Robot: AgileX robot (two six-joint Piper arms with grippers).
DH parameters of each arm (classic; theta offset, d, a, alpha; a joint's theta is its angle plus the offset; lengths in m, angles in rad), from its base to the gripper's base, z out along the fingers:
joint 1: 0 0.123 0 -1.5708
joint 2: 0.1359 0 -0.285 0
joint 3: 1.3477 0 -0.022 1.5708
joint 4: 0 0.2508 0 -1.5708
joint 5: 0 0 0.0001 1.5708
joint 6: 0 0.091 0 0
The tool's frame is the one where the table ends.
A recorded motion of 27 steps. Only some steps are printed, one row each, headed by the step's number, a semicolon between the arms.
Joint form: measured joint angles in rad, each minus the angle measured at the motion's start. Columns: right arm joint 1, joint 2, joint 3, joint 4, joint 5, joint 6; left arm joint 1, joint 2, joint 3, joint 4, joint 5, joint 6.
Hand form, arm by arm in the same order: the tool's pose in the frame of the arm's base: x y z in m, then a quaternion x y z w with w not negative. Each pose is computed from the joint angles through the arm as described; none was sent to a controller.
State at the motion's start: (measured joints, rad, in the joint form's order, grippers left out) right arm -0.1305 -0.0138 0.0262 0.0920 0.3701 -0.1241; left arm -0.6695 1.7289 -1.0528 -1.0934 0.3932 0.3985
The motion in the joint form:
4: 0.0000 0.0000 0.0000 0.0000 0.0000 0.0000; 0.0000 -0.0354 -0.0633 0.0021 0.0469 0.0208
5: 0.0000 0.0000 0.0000 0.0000 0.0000 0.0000; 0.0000 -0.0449 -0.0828 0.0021 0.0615 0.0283
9: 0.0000 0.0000 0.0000 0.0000 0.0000 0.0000; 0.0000 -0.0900 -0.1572 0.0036 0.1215 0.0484
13: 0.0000 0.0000 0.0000 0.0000 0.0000 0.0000; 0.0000 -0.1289 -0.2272 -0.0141 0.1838 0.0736
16: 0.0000 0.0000 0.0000 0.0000 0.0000 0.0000; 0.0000 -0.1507 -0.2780 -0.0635 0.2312 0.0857
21: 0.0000 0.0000 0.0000 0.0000 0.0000 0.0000; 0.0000 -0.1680 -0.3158 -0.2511 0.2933 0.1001
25: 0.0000 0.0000 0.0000 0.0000 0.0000 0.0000; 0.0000 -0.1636 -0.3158 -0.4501 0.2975 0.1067
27: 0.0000 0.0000 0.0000 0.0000 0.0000 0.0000; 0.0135 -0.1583 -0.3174 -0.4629 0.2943 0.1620
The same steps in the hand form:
4: 0.0525 -0.0038 0.1720 0.02711 0.80251 -0.03694 0.59488; 0.2677 -0.2558 0.2453 0.09851 0.88880 -0.38845 0.22236
5: 0.0525 -0.0038 0.1720 0.02711 0.80251 -0.03694 0.59488; 0.2678 -0.2572 0.2544 0.10755 0.88264 -0.39637 0.22862
9: 0.0525 -0.0038 0.1720 0.02711 0.80251 -0.03694 0.59488; 0.2647 -0.2602 0.2927 0.14150 0.85622 -0.42757 0.25309
13: 0.0525 -0.0038 0.1720 0.02711 0.80251 -0.03694 0.59488; 0.2586 -0.2614 0.3285 0.17200 0.82807 -0.45908 0.27197
16: 0.0525 -0.0038 0.1720 0.02711 0.80251 -0.03694 0.59488; 0.2530 -0.2624 0.3539 0.18101 0.80498 -0.49283 0.27632
21: 0.0525 -0.0038 0.1720 0.02711 0.80251 -0.03694 0.59488; 0.2443 -0.2651 0.3810 0.15245 0.76684 -0.57145 0.24931
25: 0.0525 -0.0038 0.1720 0.02711 0.80251 -0.03694 0.59488; 0.2449 -0.2678 0.3908 0.09238 0.73636 -0.63378 0.21808
27: 0.0525 -0.0038 0.1720 0.02711 0.80251 -0.03694 0.59488; 0.2500 -0.2654 0.3901 0.10189 0.73337 -0.62869 0.23777

